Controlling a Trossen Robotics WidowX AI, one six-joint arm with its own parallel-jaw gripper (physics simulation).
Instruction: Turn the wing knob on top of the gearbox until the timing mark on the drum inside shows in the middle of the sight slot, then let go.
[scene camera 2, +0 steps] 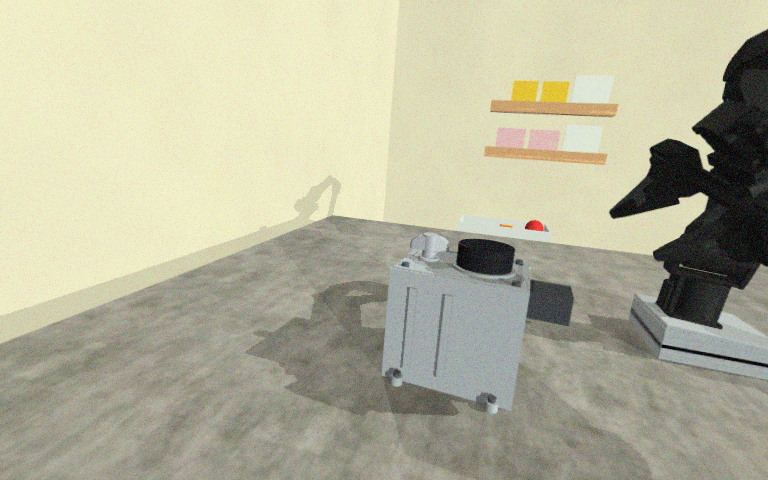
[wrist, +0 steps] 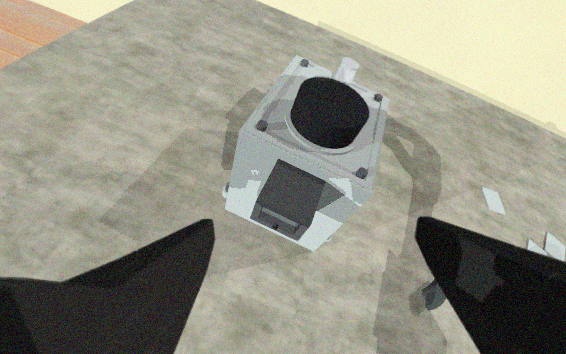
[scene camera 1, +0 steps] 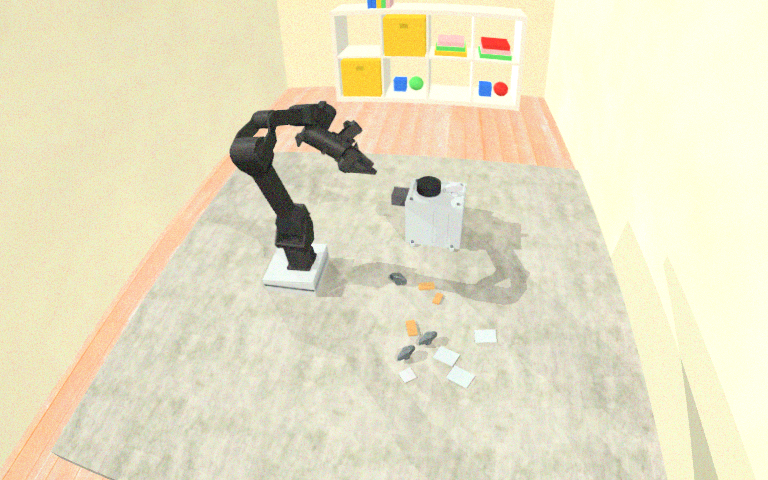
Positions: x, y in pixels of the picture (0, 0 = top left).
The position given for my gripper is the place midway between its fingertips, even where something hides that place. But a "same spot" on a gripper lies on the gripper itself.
my gripper: scene camera 2 630, 234; wrist; scene camera 1
same spot on my gripper: (wrist: 149, 293) = (scene camera 1: 361, 155)
same spot on gearbox: (wrist: 306, 159) = (scene camera 2: 527, 274)
